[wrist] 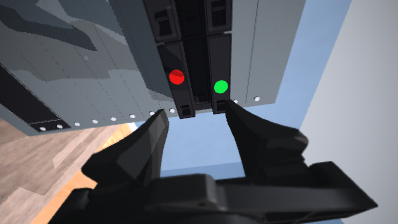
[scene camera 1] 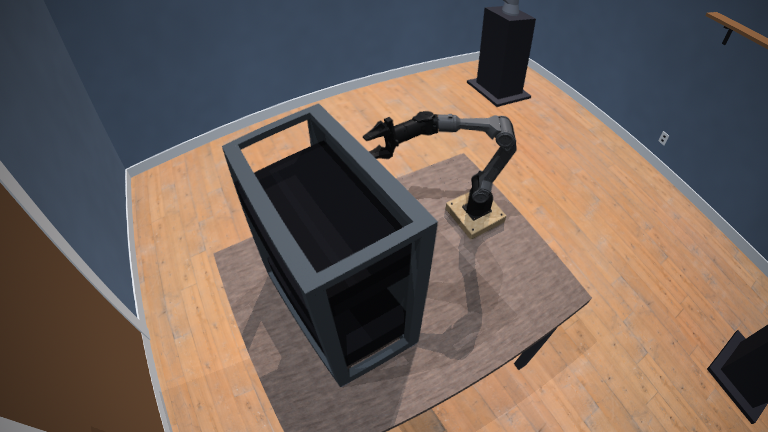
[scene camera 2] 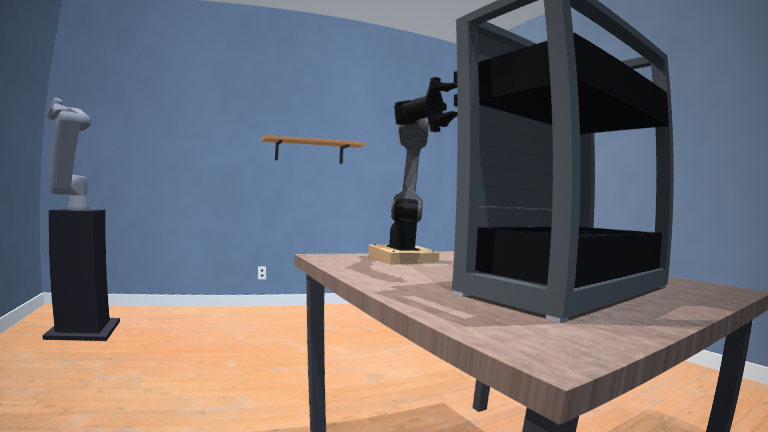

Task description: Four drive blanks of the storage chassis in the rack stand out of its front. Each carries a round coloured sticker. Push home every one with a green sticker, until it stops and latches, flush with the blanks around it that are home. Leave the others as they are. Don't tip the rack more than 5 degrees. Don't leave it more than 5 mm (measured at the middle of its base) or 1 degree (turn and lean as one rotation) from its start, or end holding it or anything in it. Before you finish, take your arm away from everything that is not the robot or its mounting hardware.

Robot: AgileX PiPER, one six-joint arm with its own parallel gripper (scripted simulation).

Labels:
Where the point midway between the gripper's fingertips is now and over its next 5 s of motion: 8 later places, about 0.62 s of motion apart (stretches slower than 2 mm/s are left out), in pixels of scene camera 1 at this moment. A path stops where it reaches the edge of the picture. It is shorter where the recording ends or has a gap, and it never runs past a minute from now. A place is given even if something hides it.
My gripper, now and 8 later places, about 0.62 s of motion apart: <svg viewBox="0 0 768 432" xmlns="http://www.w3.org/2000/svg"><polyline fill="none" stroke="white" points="364,148 364,144 366,135 370,124 375,118 382,123 391,133 403,144 410,149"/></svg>

